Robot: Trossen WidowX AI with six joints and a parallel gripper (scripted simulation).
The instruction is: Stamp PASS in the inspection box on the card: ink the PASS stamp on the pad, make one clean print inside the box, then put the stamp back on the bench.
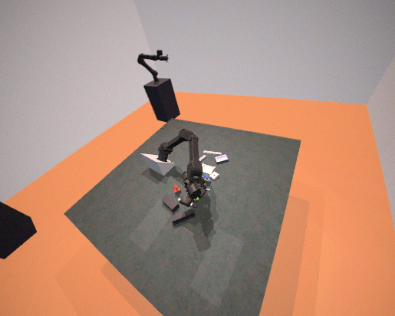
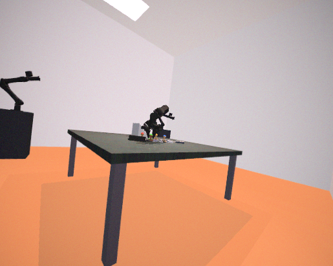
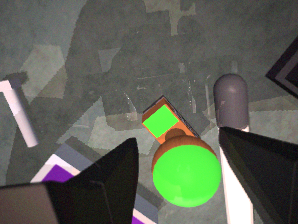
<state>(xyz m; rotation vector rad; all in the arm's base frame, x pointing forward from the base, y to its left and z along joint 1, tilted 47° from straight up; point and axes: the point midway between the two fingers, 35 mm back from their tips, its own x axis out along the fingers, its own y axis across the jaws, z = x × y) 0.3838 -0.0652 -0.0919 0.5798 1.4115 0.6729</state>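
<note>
Now: the green-knobbed stamp 1 cm below my gripper tip. Round my gripper tip: red-knobbed stamp 15 cm behind, 1 cm to the right, 1 cm below; white marker 4 cm to the right, 2 cm below, 2 cm behind; purple ink pad 7 cm to the left, 6 cm behind, 2 cm below.
</note>
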